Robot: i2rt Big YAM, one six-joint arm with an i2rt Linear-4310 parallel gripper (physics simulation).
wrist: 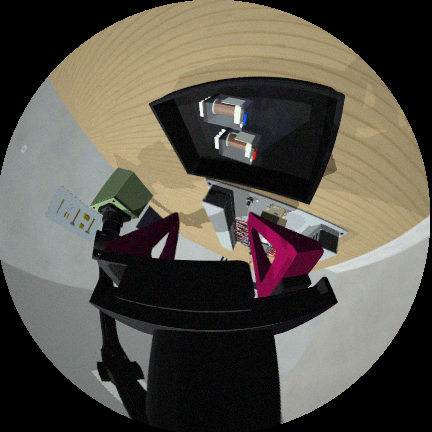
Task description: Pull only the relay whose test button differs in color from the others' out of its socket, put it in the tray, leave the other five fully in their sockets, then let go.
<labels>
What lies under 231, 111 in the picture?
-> A relay.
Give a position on a relay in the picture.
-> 242, 145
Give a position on a grey socket panel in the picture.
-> At 298, 220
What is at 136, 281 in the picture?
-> My gripper.
</labels>
